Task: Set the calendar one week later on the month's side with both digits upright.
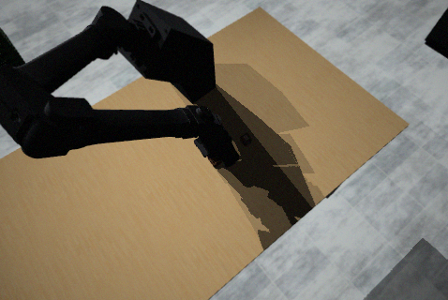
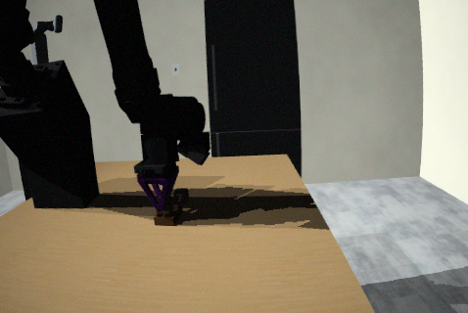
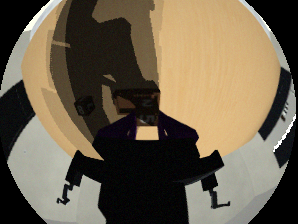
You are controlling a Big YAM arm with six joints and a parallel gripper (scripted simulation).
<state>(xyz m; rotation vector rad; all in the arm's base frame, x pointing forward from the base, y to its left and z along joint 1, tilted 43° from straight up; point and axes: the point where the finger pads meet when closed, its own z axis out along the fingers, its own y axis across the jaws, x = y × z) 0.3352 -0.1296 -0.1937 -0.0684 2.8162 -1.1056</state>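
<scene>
The brown tray lies 30 mm below my hand, 20 mm to the left of it and 10 mm ahead of it.
</scene>
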